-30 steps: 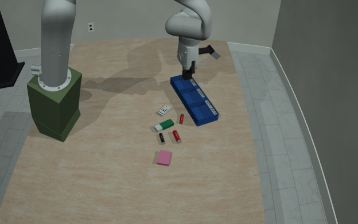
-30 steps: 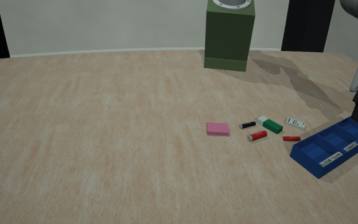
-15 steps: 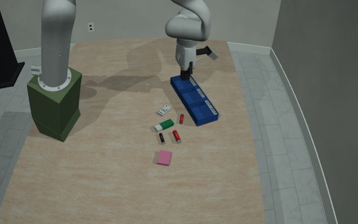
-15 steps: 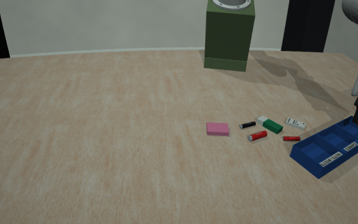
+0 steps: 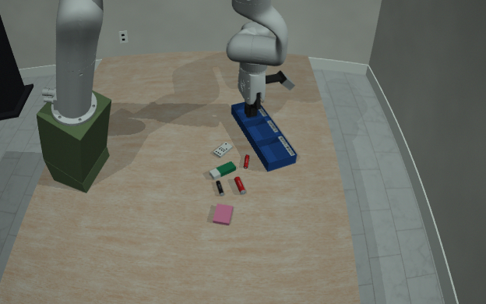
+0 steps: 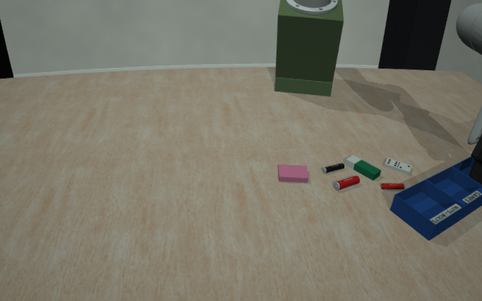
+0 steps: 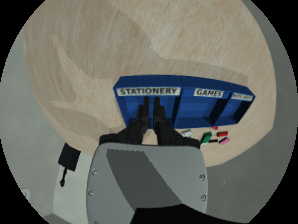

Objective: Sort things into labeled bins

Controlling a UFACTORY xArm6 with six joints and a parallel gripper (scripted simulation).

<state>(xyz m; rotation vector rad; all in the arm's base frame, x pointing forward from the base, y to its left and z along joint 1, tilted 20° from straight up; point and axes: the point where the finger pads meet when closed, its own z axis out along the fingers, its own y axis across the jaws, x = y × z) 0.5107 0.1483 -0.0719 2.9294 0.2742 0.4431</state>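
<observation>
The white domino lies 100 mm behind my hand, 120 mm to the right of it and 30 mm below it. Round my hand: blue bin 20 mm ahead, 80 mm to the right, 20 mm below; green-and-white eraser 110 mm behind, 200 mm to the right, 30 mm below; thin red battery 40 mm behind, 170 mm to the right, 30 mm below.
</observation>
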